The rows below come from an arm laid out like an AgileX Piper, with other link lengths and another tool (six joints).
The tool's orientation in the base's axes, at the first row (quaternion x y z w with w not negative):
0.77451 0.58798 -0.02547 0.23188
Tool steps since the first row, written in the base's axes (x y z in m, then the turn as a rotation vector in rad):
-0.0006 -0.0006 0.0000 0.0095 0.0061 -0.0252
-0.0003 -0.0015 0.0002 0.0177 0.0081 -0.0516
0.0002 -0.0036 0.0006 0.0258 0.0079 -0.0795
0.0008 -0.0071 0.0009 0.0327 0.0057 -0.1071
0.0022 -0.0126 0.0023 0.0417 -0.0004 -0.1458
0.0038 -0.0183 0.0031 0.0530 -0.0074 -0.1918
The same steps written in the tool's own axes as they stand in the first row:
-0.0007 -0.0004 0.0001 0.0163 -0.0008 0.0223
-0.0015 0.0001 0.0003 0.0288 -0.0023 0.0470
-0.0034 0.0011 0.0009 0.0398 -0.0040 0.0738
-0.0064 0.0025 0.0021 0.0486 -0.0062 0.1009
-0.0114 0.0053 0.0034 0.0580 -0.0094 0.1398
-0.0163 0.0082 0.0052 0.0695 -0.0128 0.1862

